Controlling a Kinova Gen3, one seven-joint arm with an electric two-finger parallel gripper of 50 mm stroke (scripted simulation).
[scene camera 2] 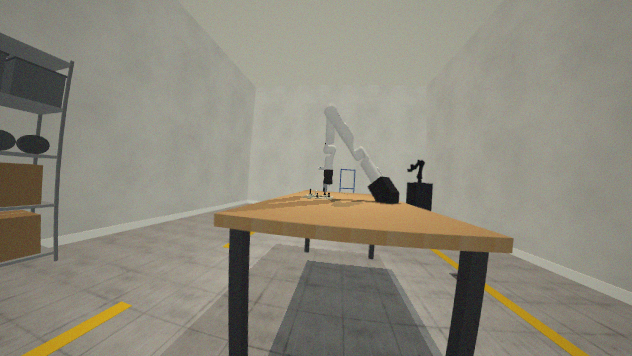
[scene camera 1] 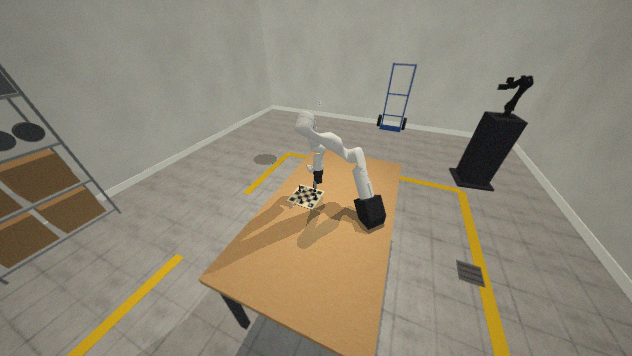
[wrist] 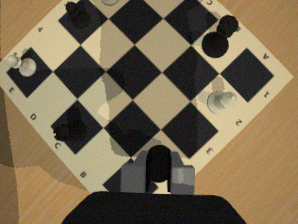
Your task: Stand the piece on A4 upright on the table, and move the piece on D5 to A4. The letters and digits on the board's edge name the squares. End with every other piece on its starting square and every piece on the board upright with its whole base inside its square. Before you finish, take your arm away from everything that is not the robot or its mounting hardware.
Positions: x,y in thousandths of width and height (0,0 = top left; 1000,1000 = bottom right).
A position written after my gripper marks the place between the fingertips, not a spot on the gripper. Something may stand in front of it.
In view: my gripper (wrist: 535,734) and a chessboard (wrist: 458,364).
